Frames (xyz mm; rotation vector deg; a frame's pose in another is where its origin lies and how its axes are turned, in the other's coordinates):
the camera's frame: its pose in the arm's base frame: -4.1 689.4 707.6 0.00 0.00 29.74
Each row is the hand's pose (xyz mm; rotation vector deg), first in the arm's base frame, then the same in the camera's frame.
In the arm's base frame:
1: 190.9 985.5 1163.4 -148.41 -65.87 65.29
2: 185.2 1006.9 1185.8 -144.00 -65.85 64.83
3: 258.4 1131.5 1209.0 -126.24 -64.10 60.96
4: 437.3 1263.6 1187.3 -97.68 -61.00 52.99
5: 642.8 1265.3 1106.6 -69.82 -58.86 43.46
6: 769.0 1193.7 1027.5 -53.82 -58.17 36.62
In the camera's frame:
1: 316.2 160.4 455.8 -151.71 -24.20 57.85
2: 321.9 181.8 478.2 -147.89 -25.29 56.14
3: 447.2 253.7 501.4 -132.16 -28.21 47.57
4: 668.1 279.6 479.7 -106.22 -32.71 33.69
5: 847.4 179.1 399.0 -80.53 -38.00 20.15
6: 921.4 54.4 319.9 -65.69 -41.62 11.69

